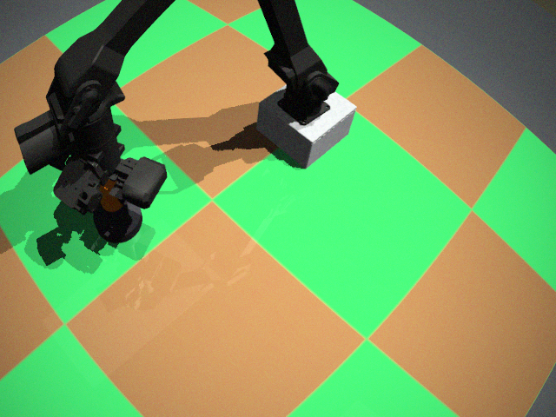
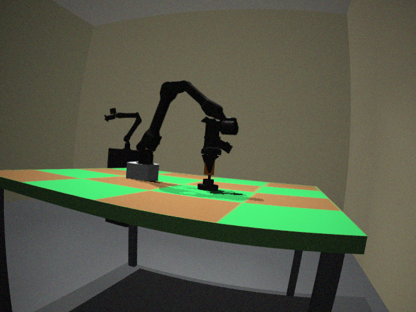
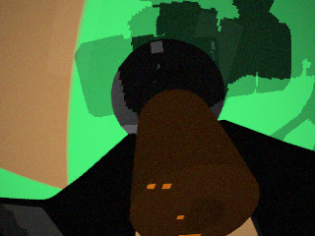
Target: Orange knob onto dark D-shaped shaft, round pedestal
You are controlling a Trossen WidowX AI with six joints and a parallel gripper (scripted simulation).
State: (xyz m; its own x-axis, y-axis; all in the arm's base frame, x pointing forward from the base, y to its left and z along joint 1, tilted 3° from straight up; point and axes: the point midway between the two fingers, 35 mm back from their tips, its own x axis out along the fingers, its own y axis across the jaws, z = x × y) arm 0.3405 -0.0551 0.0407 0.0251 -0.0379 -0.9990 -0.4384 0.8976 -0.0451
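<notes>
My gripper tip is now 2 cm below the orange knob. From my gripper tip the other things lie so: pedestal (4 cm below).
</notes>
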